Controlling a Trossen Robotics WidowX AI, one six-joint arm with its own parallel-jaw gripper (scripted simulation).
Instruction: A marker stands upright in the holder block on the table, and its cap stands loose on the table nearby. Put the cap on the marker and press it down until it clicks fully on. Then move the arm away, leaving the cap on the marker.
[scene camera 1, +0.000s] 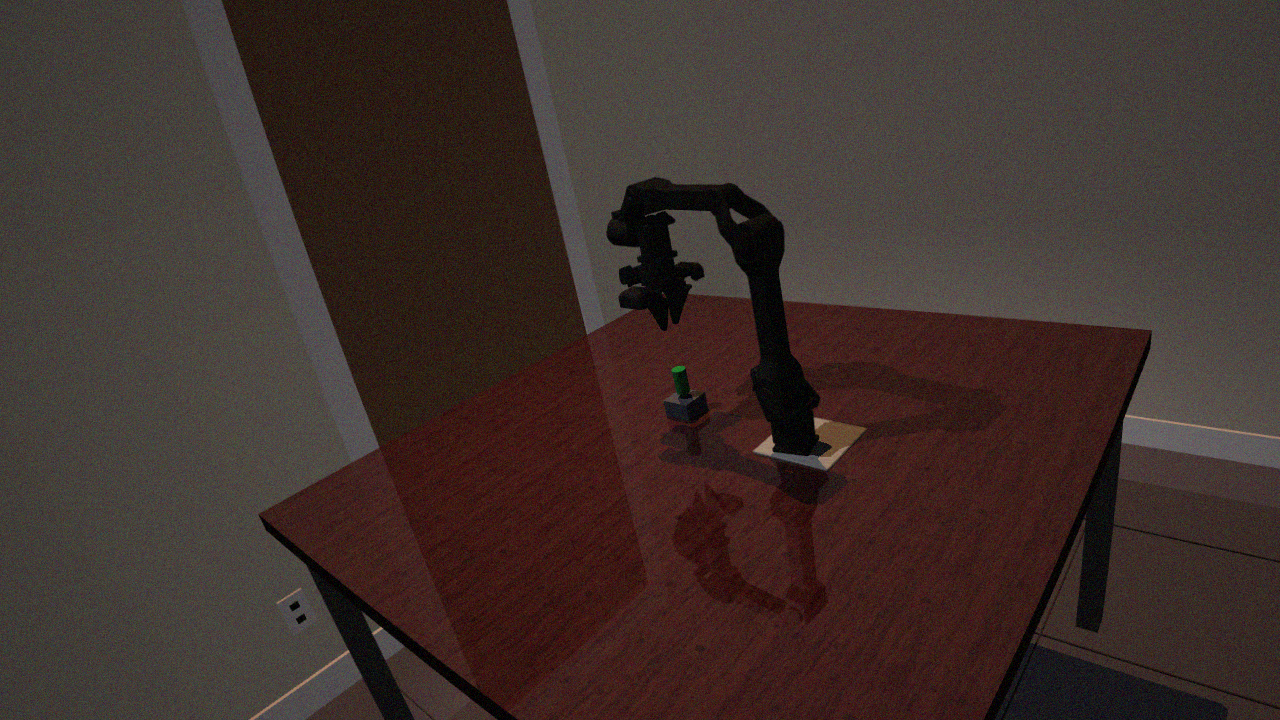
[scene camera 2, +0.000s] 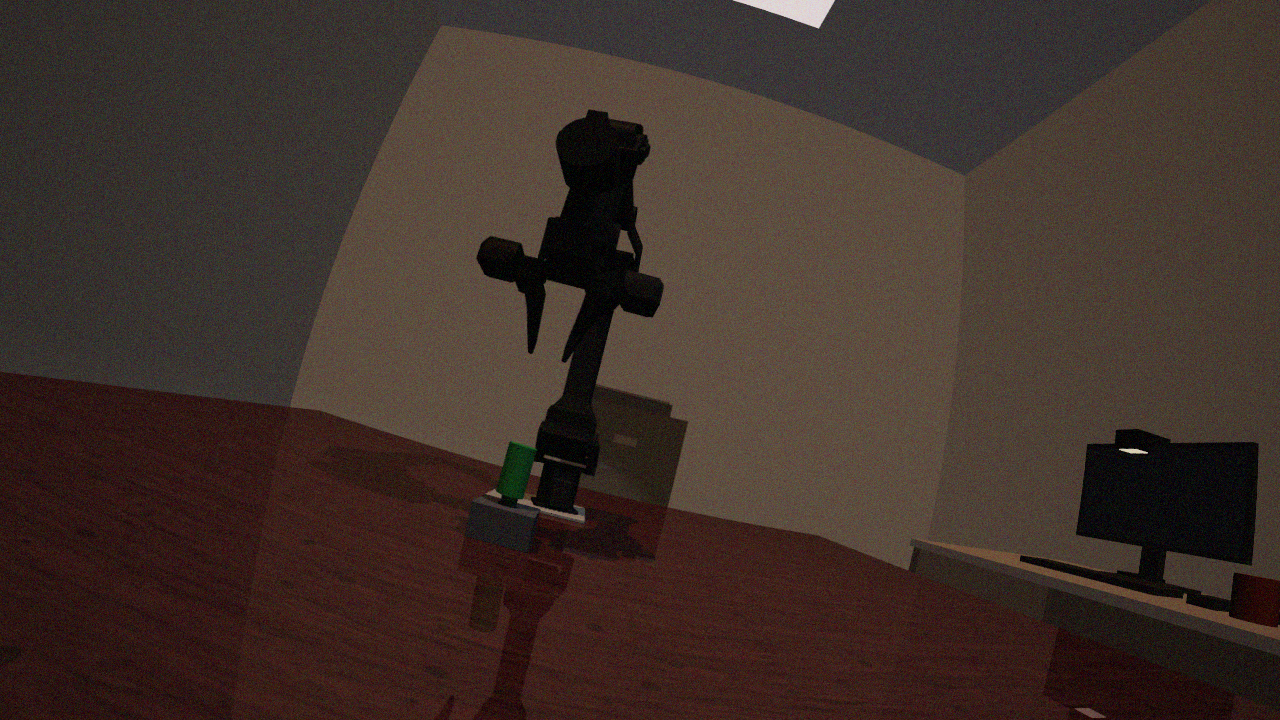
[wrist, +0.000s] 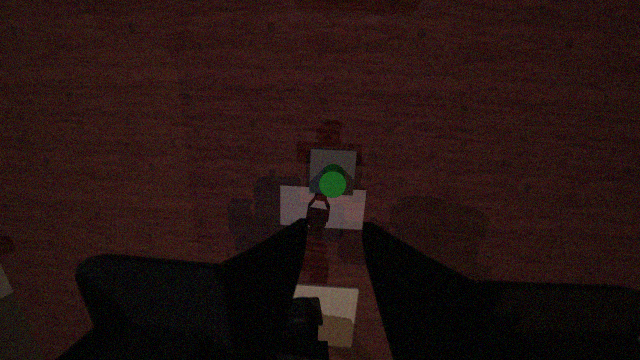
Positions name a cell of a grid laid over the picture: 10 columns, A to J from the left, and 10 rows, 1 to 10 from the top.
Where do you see a green cap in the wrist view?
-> F6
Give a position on a green cap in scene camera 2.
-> At E7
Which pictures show my gripper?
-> Scene camera 1, scene camera 2 and the wrist view: all of them.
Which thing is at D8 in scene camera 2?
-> A grey holder block.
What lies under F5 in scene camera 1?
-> My gripper.
